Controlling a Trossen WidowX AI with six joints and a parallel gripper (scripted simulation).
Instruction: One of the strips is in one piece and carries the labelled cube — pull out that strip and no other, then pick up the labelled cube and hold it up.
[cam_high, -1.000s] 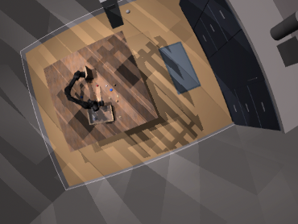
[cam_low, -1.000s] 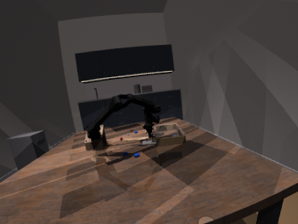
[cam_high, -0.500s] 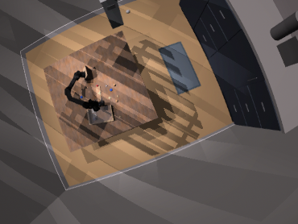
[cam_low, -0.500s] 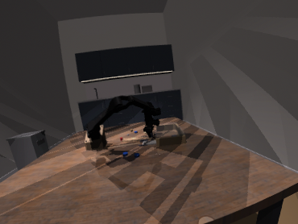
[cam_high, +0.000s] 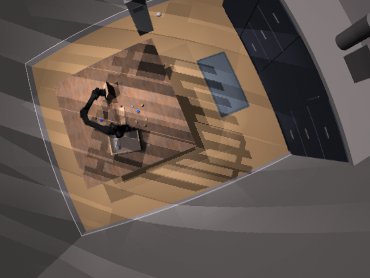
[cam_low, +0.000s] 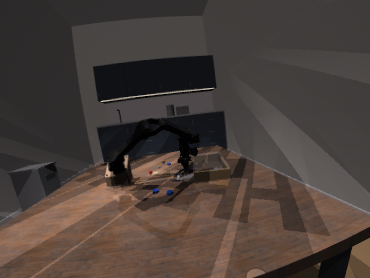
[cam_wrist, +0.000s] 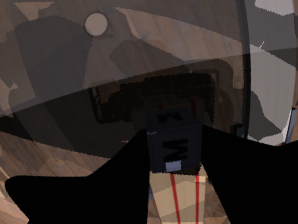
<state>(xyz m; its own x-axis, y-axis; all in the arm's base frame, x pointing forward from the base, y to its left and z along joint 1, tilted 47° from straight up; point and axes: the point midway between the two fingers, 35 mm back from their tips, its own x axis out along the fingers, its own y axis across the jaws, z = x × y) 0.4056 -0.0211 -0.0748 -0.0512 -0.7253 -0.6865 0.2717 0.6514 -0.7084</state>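
Now: gripper tip 11 cm past the tan strip, 2 cm to the right of it and 1 cm above it.
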